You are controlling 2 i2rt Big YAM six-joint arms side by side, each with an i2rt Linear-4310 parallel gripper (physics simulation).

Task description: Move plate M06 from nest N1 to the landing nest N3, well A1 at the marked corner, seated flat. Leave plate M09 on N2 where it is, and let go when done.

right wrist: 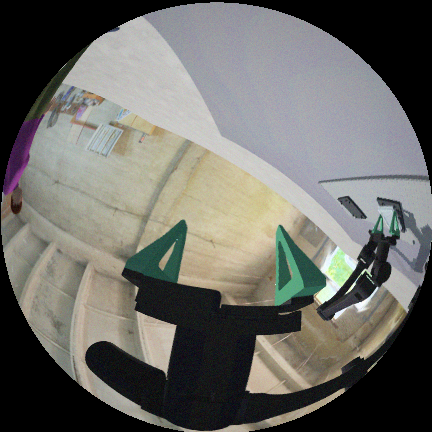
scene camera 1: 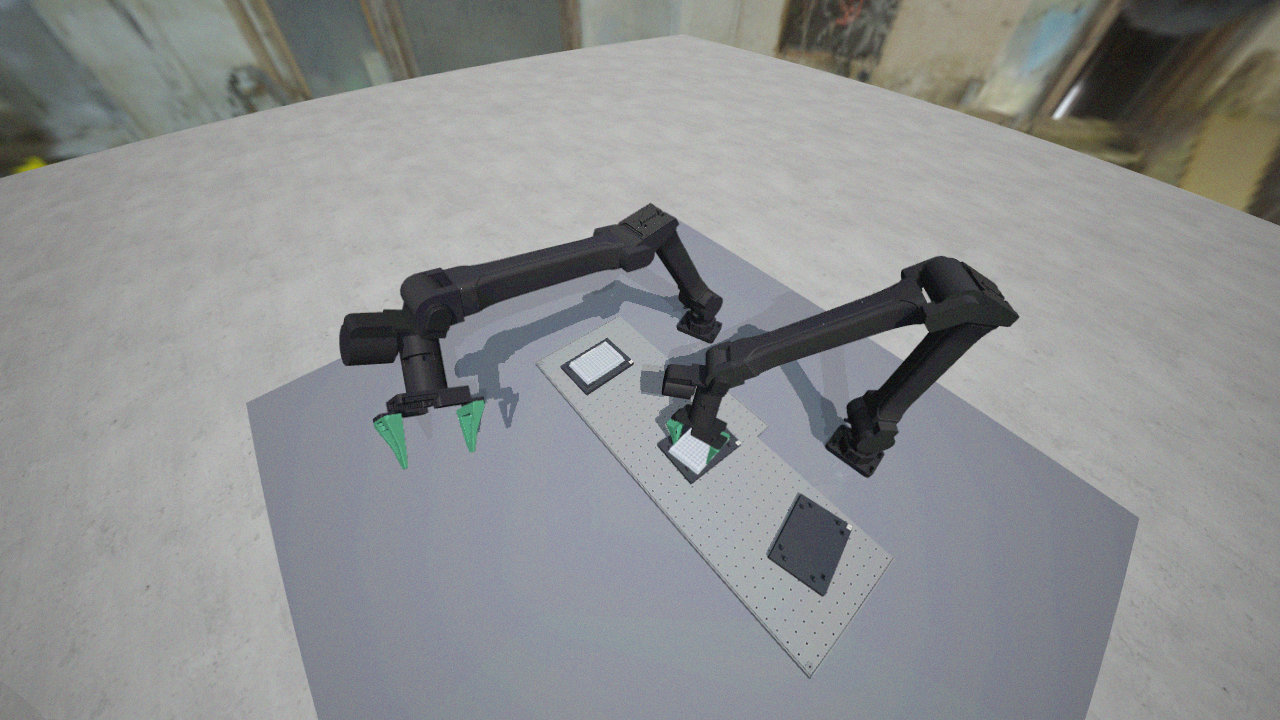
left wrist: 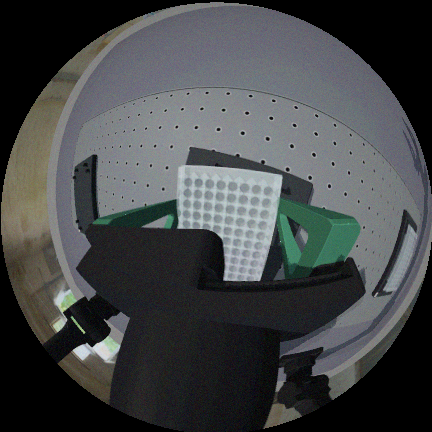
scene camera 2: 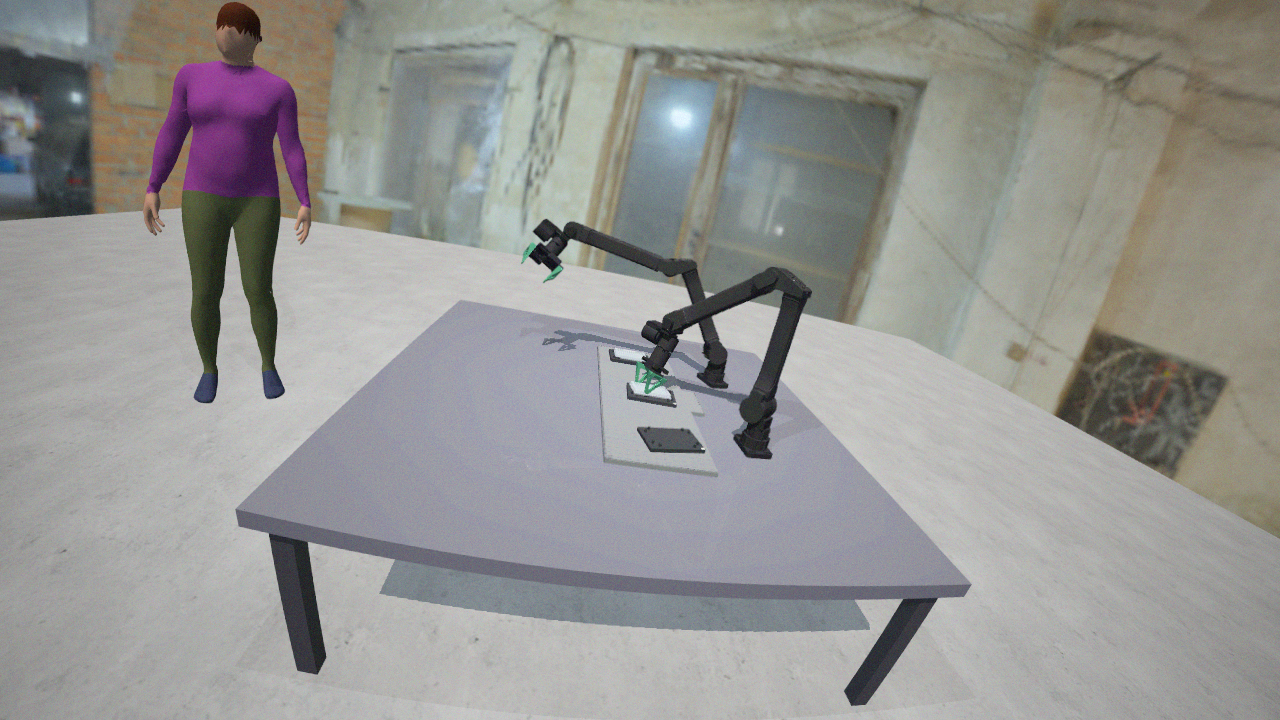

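Note:
A white well plate (scene camera 1: 689, 454) (left wrist: 235, 200), apparently M06, is held between the green fingers of my left gripper (scene camera 1: 694, 450) (scene camera 2: 649, 388) (left wrist: 226, 204) low over the middle dark nest (scene camera 1: 689, 476) (scene camera 2: 651, 400) (left wrist: 297, 187). In the left wrist view it looks turned slightly relative to the nest; its far part and any contact are hidden. Another white plate (scene camera 1: 600, 361) (left wrist: 404, 260), apparently M09, lies in the upper-left nest in scene camera 1. A third nest (scene camera 1: 810, 543) (scene camera 2: 671, 438) (left wrist: 86, 192) is empty. Nest and plate labels are unreadable. My right gripper (scene camera 1: 438, 458) (scene camera 2: 534, 271) (right wrist: 230, 225) is open and empty, high up.
The nests stand on a perforated grey board (scene camera 1: 742, 510) (scene camera 2: 617, 438) (left wrist: 225, 120) on the table (scene camera 1: 501, 573) (scene camera 2: 501, 501). The empty nest has small pegs and a white corner mark (scene camera 1: 849, 526). A person (scene camera 2: 234, 134) stands beyond the table.

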